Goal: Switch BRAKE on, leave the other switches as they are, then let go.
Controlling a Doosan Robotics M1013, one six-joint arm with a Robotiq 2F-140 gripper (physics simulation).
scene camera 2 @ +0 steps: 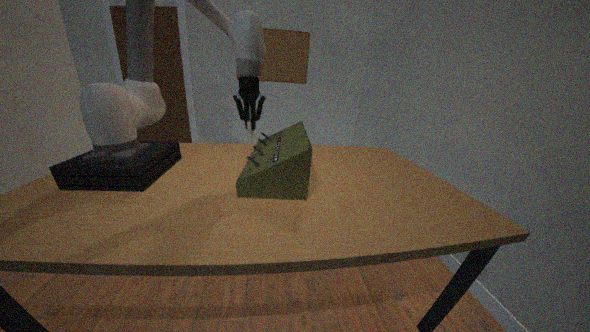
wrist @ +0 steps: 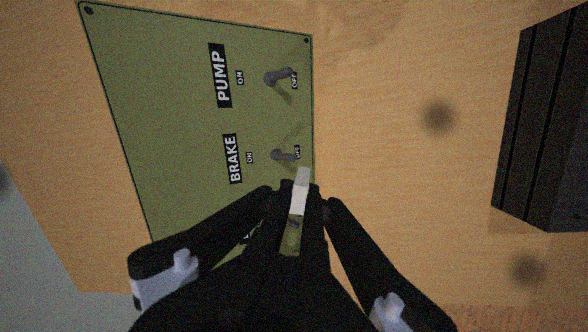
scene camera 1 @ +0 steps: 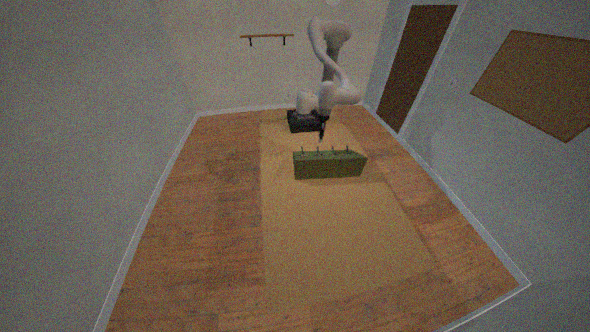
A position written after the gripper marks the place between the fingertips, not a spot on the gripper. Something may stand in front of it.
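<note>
Scene camera 2 shows the gripper [scene camera 2: 250,137] and a sloped switch box [scene camera 2: 283,169]. In scene camera 1, the sloped switch box [scene camera 1: 339,163] is visible. The wrist view shows the sloped switch box [wrist: 199,122] together with the gripper [wrist: 303,177].
</note>
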